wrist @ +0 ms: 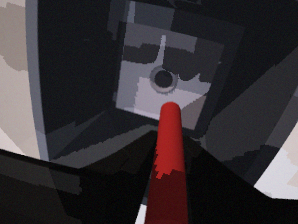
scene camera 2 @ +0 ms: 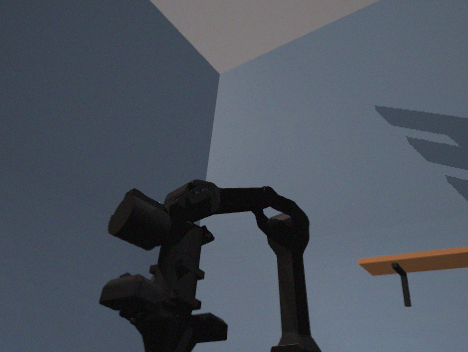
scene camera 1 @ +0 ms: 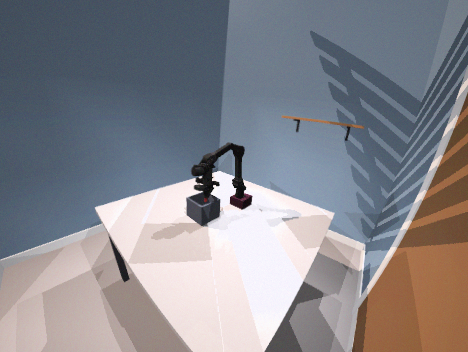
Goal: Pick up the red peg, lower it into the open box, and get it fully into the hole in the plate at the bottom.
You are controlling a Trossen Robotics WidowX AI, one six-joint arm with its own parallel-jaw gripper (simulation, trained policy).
Labels:
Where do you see a grey box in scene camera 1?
201, 214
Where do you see a grey box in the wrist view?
74, 61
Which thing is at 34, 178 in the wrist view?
My gripper.

